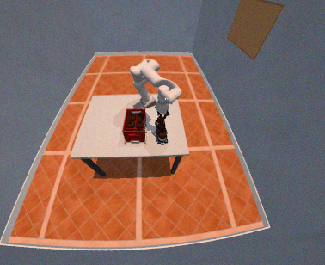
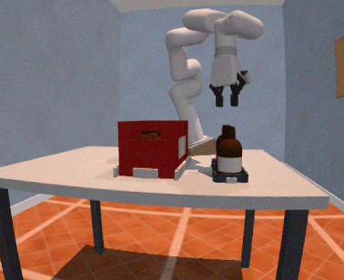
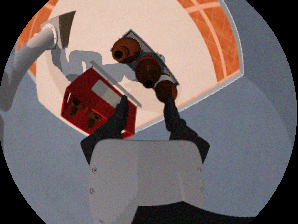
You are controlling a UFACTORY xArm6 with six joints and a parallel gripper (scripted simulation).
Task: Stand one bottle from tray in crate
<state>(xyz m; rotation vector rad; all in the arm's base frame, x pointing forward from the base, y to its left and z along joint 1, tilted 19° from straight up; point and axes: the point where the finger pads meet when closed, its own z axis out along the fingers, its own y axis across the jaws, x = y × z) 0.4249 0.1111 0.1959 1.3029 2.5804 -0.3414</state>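
My hand is 16 cm above the brown bottle. Also, from my hand: red crate: 24 cm to the right, 16 cm below, 7 cm behind; tray: 23 cm below.
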